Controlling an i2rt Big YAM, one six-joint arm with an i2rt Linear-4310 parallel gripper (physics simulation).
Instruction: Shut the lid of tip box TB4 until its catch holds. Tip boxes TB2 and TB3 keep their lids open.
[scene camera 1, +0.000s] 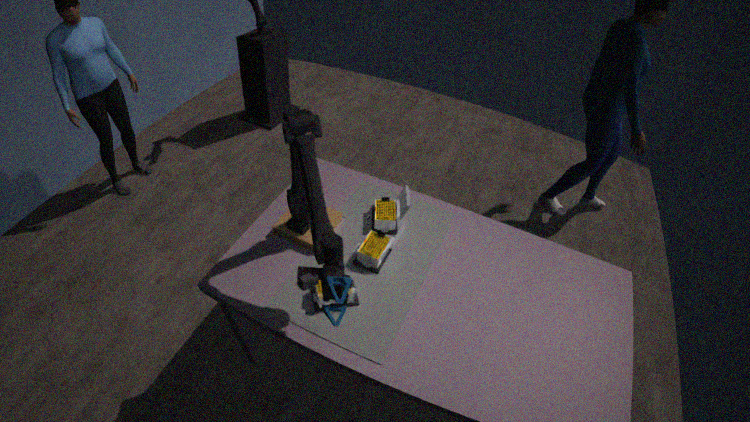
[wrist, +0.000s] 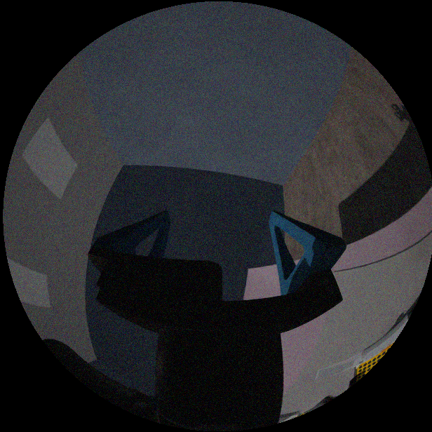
The gripper shows in scene camera 1 and in the wrist view. One and the same spot on the gripper: (scene camera 1: 330, 281) is (wrist: 109, 232).
